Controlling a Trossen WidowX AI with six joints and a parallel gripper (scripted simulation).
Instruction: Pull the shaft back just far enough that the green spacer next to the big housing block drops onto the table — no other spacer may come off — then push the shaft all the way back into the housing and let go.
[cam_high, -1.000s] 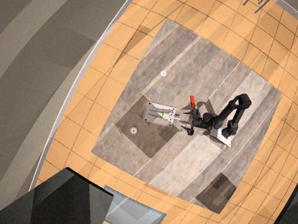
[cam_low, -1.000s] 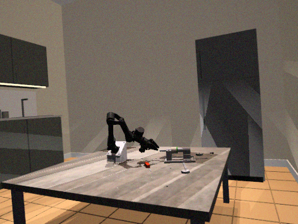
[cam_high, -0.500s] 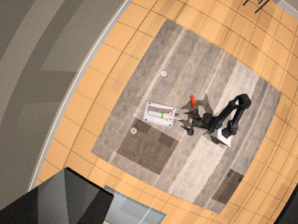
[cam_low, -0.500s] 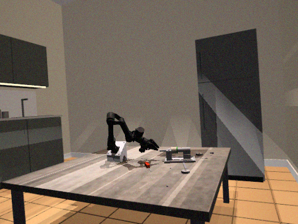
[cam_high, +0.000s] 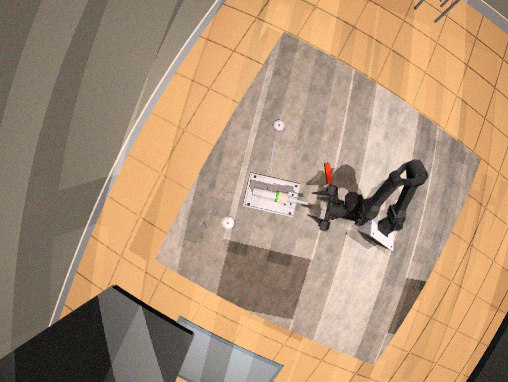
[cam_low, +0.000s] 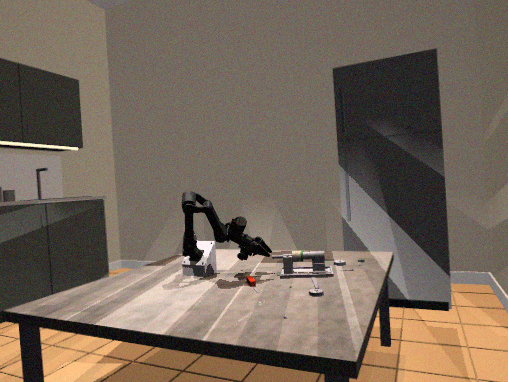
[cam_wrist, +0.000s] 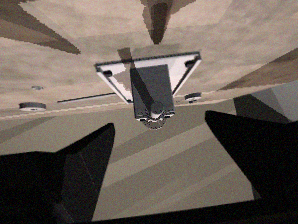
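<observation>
My gripper tip is 8 cm short of the shaft, 4 cm to the right of it and 1 cm above it. From my gripper tip the other things lie so: thin rod (24 cm ahead, 9 cm below, 7 cm to the right); cream spacer (11 cm ahead, 5 cm to the left, 1 cm below); green spacer (13 cm ahead, 6 cm to the left, 1 cm below).
</observation>
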